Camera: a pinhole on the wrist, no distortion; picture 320 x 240 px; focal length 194.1 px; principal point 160.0 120.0 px. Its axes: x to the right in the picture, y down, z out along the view. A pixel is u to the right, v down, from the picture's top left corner.
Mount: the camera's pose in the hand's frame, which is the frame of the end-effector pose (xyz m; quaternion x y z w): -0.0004 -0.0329 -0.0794 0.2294 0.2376 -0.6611 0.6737
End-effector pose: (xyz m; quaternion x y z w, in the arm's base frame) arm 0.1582 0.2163 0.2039 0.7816 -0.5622 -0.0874 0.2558
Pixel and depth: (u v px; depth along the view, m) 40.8 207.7 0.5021
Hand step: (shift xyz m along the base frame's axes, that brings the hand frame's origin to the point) -0.0490 -0.3415 -0.4456
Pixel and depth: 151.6 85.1 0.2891
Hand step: 0.0880 0.0458 -0.2411
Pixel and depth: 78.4 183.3 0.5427
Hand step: 0.0159 -0.2706 -0.4818
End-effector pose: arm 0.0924 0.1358 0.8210 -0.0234 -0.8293 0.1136 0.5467
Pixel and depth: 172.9 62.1 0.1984
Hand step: -0.0250 -0.1837 -0.0401
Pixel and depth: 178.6 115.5 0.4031
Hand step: -0.1653 -0.3409 -0.0146
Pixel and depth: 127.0 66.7 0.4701
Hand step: -0.2369 -0.3340 -0.1810
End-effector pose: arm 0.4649 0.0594 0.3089 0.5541 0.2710 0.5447 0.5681
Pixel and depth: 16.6 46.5 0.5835
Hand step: 0.5536 -0.4025 0.0310
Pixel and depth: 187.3 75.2 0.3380
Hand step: 0.2131 -0.0597 -0.2453
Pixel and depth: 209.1 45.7 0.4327
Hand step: 0.2585 -0.1274 -0.3629
